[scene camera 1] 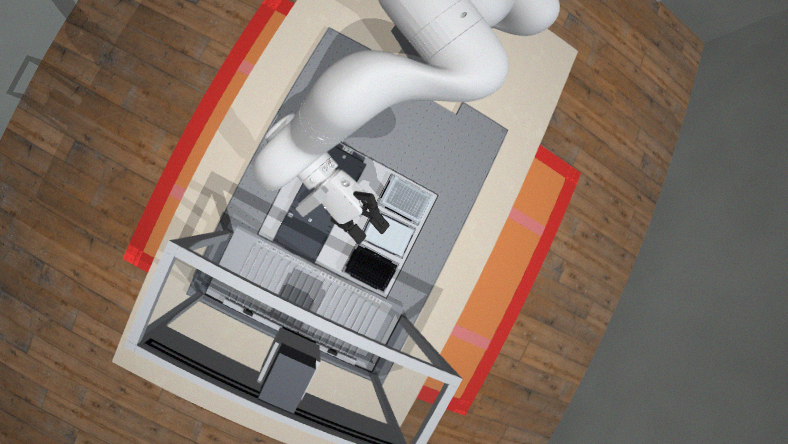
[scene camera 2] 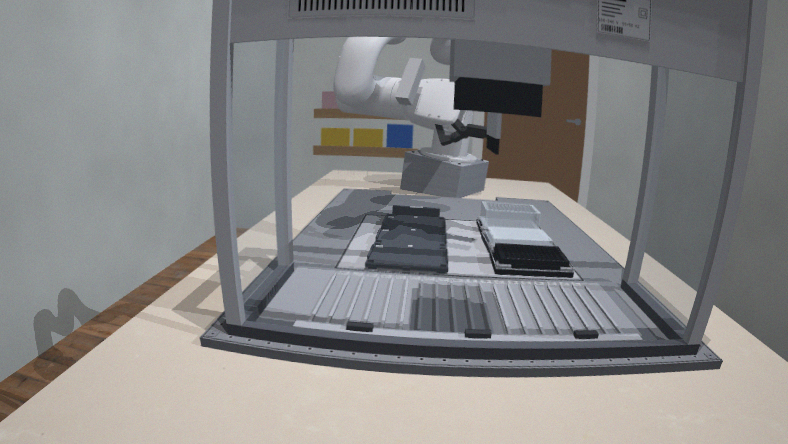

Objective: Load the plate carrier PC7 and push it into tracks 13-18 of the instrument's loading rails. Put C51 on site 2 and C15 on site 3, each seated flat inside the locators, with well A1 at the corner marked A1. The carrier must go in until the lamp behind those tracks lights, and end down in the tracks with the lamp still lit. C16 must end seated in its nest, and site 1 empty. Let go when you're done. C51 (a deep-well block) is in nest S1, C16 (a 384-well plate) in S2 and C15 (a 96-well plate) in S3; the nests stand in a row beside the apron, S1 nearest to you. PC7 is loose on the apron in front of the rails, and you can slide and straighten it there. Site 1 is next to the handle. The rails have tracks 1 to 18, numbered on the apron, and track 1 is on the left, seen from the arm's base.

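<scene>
Plate C16 (scene camera 1: 396,238). Black plate C15 (scene camera 1: 364,257). Plate carrier PC7 (scene camera 1: 305,236). Deep-well block C51 (scene camera 1: 405,207). My gripper (scene camera 1: 373,235).
</scene>
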